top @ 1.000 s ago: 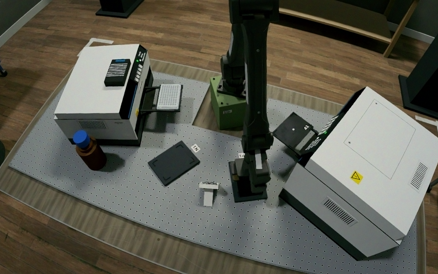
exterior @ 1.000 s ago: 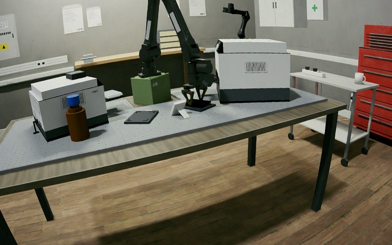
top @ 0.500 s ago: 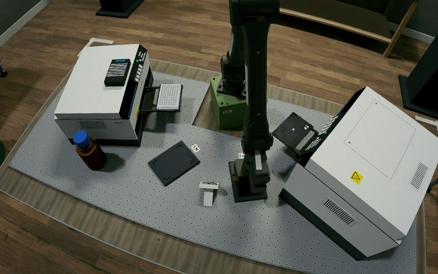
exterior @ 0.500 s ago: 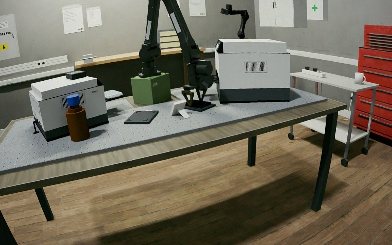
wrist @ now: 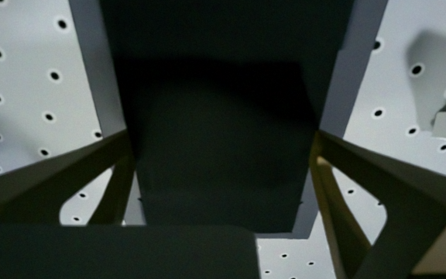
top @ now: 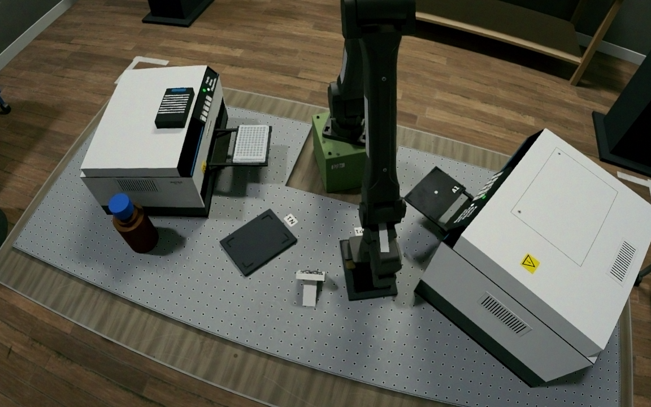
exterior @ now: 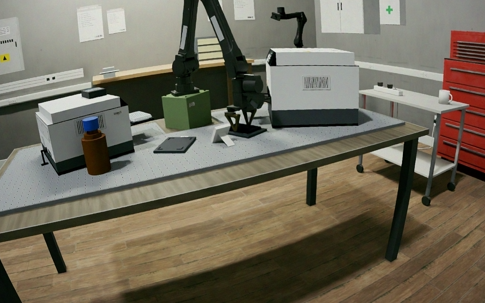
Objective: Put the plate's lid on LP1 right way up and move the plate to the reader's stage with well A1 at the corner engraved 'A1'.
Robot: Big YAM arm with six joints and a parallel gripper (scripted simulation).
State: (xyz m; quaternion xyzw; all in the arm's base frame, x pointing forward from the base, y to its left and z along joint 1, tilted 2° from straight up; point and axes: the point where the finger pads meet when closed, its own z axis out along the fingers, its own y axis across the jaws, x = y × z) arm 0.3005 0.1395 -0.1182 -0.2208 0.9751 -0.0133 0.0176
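The dark lid is 1 cm below my hand. Round my hand: well plate (22 cm behind, 39 cm to the right, 7 cm above); then LP1 pad (2 cm below); then N1 nest (2 cm ahead, 29 cm to the right, 2 cm below).
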